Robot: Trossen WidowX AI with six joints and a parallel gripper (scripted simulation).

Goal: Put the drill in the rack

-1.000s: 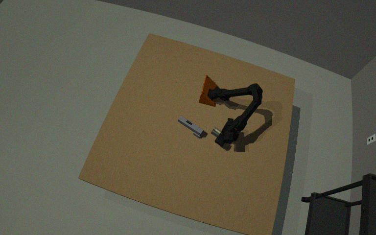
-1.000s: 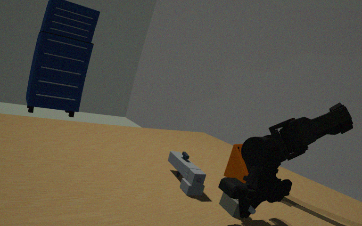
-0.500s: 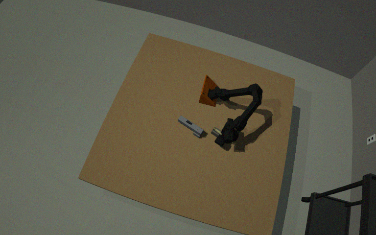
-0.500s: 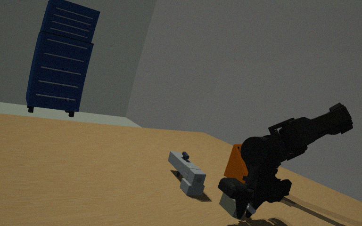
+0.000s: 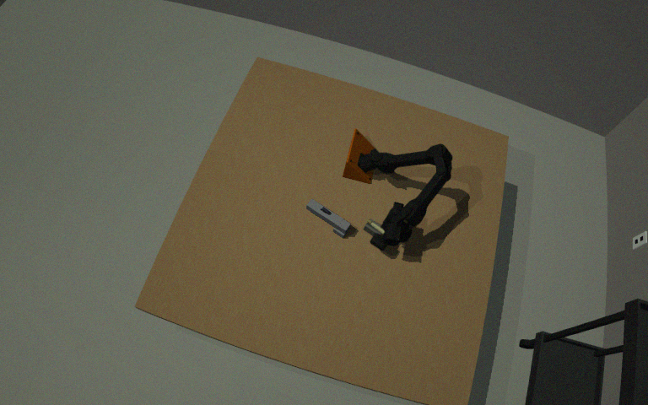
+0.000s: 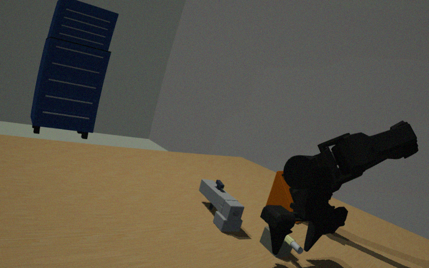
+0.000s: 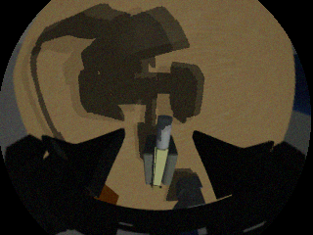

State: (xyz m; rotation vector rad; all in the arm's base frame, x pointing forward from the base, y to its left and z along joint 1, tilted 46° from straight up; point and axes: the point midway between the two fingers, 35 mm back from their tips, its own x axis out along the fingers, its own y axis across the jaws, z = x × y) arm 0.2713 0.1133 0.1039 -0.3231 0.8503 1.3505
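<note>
Right now the drill is 1 cm behind my gripper tip, 3 cm to the right of it and 2 cm above it. Round my gripper tip: dark blue key: 1 cm behind, 25 cm to the right, 3 cm above; grey holder block: 23 cm to the right, 2 cm above; grey rack: 2 cm behind, 5 cm to the right.
</note>
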